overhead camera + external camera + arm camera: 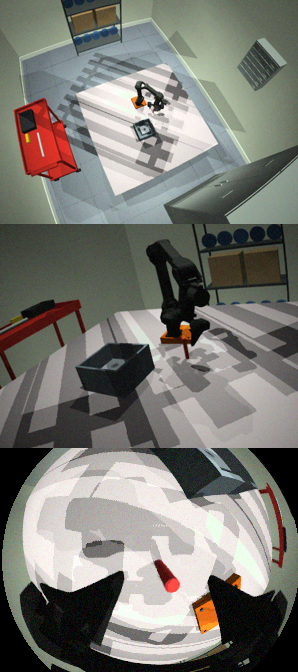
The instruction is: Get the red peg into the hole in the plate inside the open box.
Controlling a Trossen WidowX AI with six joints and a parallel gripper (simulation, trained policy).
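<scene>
My gripper tip is now 3 cm above the red peg. The rest, counted from my gripper tip: pale plate 13 cm ahead, 22 cm to the right, 2 cm below; then dark box 13 cm ahead, 22 cm to the right, 4 cm below.
</scene>
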